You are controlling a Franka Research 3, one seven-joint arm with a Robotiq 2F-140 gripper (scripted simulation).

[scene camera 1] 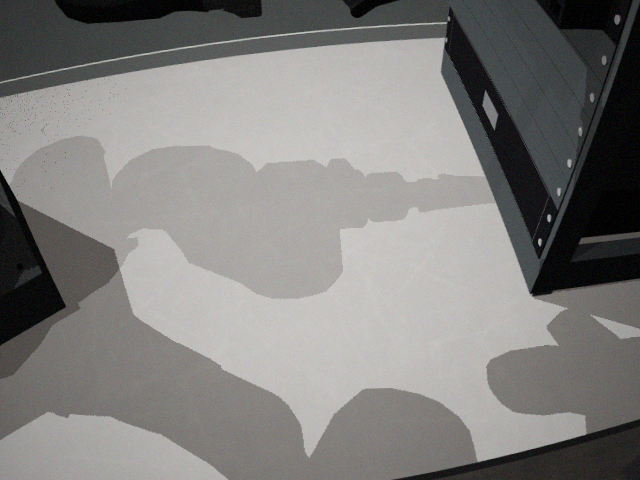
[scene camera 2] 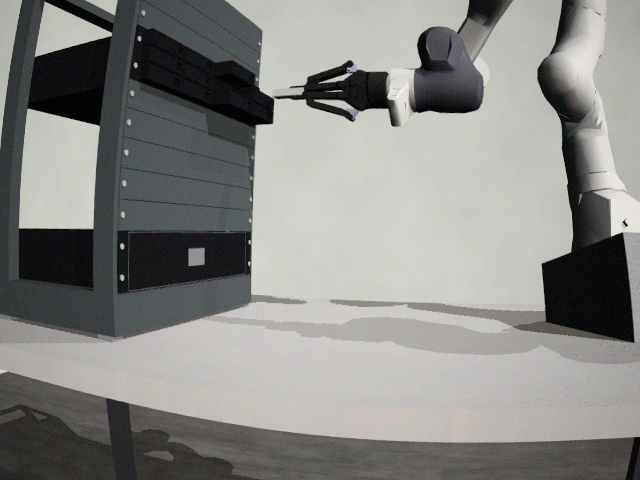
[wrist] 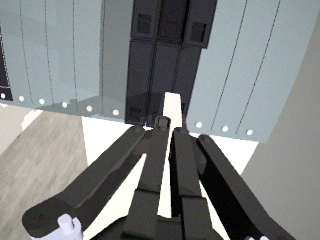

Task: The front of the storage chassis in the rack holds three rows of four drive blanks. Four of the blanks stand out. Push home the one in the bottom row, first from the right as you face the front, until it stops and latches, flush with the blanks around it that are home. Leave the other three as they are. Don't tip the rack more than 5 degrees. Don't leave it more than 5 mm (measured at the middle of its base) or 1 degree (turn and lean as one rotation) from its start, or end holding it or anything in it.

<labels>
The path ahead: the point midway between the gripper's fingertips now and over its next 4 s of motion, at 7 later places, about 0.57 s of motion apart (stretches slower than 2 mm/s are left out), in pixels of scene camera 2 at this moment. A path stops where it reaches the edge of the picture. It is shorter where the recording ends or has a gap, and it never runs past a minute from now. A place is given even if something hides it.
The gripper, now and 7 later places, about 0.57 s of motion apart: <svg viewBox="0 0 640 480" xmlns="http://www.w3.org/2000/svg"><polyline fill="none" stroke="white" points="274,94 283,111 269,113 267,112 263,112 259,113 254,113 253,113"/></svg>
</labels>
